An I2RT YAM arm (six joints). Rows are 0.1 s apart.
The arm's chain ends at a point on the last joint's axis. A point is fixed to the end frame.
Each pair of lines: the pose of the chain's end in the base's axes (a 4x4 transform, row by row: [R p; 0 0 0 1], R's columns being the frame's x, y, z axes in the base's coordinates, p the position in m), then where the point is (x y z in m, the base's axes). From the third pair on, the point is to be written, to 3 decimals.
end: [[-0.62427, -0.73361, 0.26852, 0.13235], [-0.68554, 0.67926, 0.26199, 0.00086], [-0.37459, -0.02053, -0.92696, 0.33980], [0, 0, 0, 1]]
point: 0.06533 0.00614 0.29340
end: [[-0.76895, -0.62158, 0.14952, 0.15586], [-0.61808, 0.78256, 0.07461, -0.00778], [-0.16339, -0.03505, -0.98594, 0.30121], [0, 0, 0, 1]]
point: 0.08367 0.00185 0.26421
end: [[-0.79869, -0.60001, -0.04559, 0.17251], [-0.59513, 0.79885, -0.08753, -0.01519], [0.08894, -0.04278, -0.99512, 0.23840], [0, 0, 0, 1]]
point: 0.095 -0.008 0.215
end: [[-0.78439, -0.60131, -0.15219, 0.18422], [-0.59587, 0.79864, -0.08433, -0.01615], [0.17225, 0.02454, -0.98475, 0.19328], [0, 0, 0, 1]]
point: 0.104 -0.009 0.178
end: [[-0.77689, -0.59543, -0.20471, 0.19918], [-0.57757, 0.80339, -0.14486, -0.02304], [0.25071, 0.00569, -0.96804, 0.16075], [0, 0, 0, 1]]
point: 0.119 -0.016 0.149
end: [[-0.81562, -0.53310, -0.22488, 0.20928], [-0.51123, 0.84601, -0.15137, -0.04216], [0.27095, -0.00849, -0.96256, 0.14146], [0, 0, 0, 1]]
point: 0.129 -0.029 0.131
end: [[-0.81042, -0.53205, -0.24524, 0.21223], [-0.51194, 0.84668, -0.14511, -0.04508], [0.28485, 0.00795, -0.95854, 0.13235], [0, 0, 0, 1]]
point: 0.132 -0.032 0.123
